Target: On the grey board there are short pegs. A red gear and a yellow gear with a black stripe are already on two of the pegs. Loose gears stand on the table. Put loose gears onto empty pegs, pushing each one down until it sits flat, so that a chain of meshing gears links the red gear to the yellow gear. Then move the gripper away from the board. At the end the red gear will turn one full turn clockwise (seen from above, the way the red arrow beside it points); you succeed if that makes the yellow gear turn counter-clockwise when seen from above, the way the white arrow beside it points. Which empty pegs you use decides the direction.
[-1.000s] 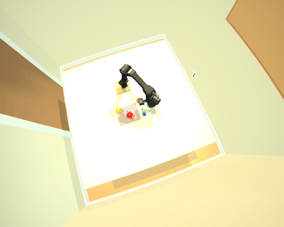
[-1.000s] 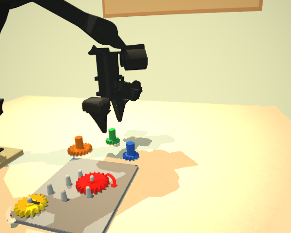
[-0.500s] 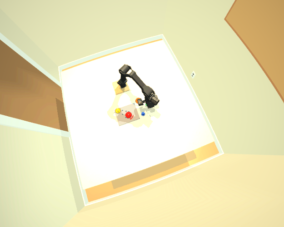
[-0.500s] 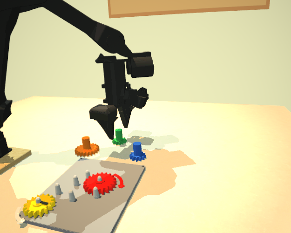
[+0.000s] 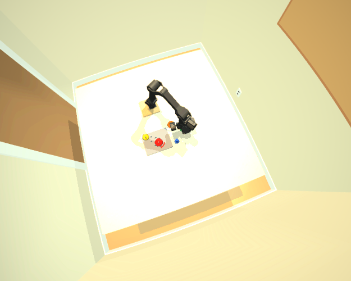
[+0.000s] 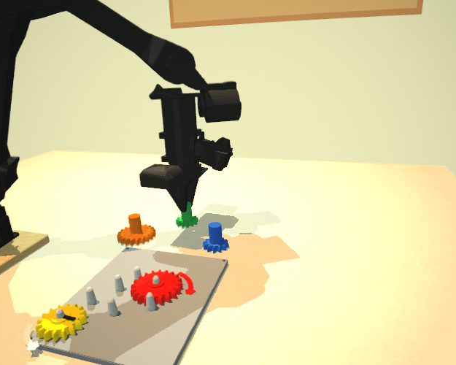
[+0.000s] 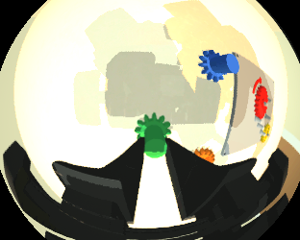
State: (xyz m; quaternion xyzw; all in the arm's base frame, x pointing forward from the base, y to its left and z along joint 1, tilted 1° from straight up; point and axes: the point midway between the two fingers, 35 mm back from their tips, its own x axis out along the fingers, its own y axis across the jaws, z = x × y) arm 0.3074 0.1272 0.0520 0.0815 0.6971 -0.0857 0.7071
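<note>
Now: the red gear 220 mm to the right of my gripper tip, 10 mm below it and 10 mm ahead of it. Round my gripper tip: green gear: 10 mm below; orange gear: 80 mm behind, 60 mm to the right, 10 mm below; blue gear: 80 mm to the right, 70 mm ahead, 10 mm below.
</note>
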